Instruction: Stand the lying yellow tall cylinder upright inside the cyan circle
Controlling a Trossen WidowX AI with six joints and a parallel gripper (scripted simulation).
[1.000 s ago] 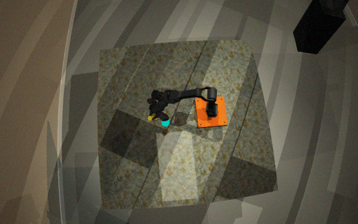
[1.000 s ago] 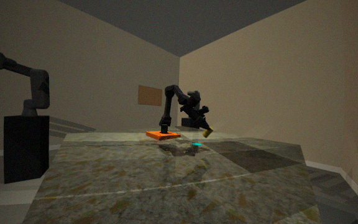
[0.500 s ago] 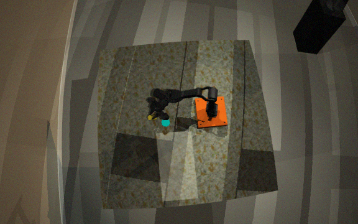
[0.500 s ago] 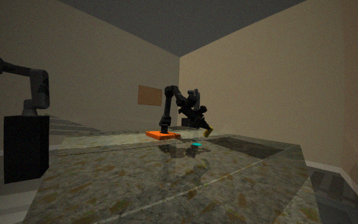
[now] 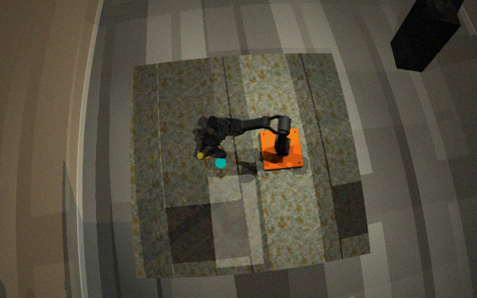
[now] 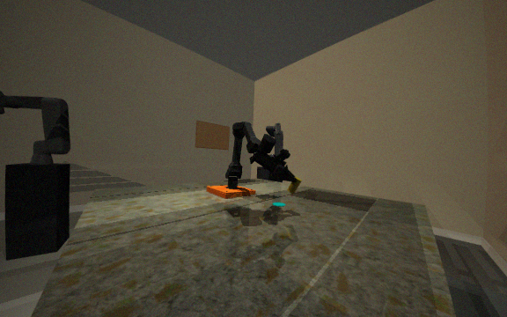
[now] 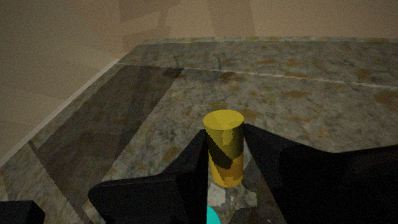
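My gripper tip is now 13 cm above the cyan circle and 9 cm past it. Round my gripper tip: yellow cylinder 2 cm below, 1 cm behind.
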